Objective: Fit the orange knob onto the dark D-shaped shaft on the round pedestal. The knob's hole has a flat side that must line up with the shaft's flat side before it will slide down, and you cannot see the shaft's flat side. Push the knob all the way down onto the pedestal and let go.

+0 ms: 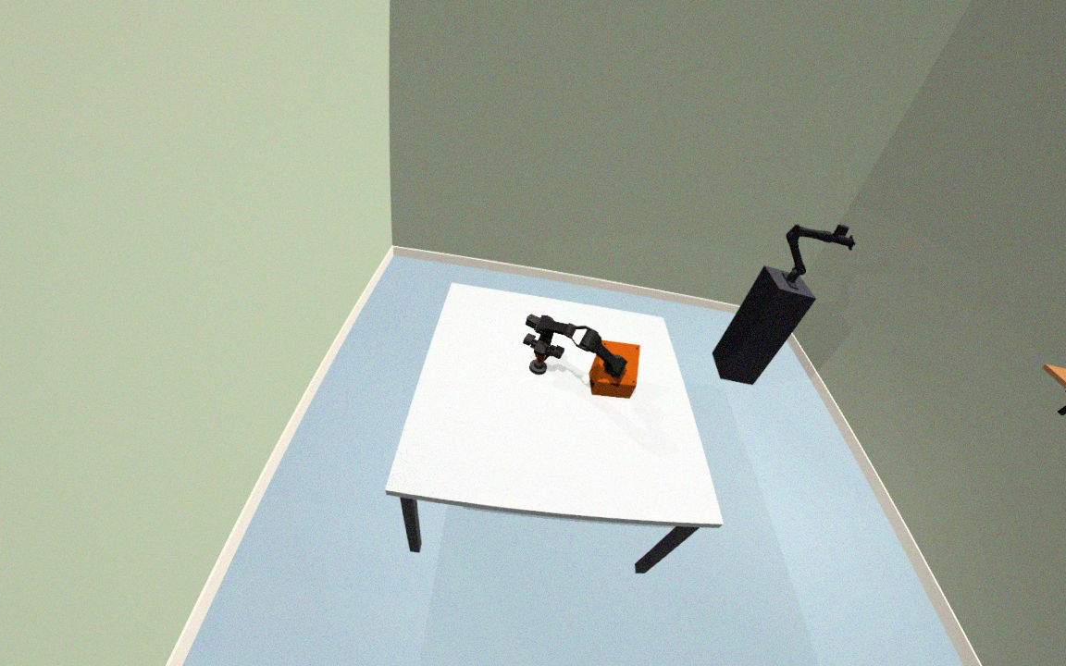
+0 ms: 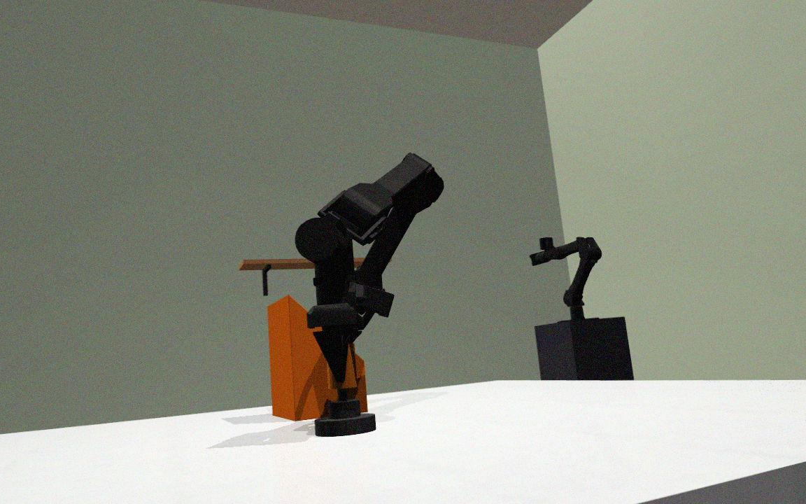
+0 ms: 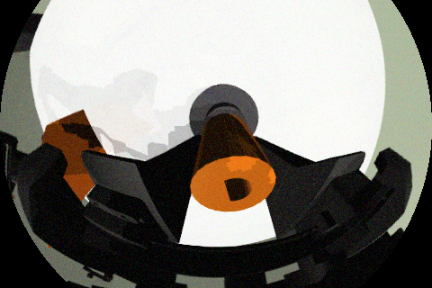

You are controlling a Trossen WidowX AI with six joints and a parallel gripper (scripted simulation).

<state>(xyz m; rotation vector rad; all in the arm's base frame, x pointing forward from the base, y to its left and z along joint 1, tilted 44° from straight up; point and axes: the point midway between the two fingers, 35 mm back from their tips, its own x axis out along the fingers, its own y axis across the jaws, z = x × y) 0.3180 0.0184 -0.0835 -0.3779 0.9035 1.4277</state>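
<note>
Now: the orange knob 2 cm above my gripper tip. Round my gripper tip: round dark pedestal (4 cm below).
</note>
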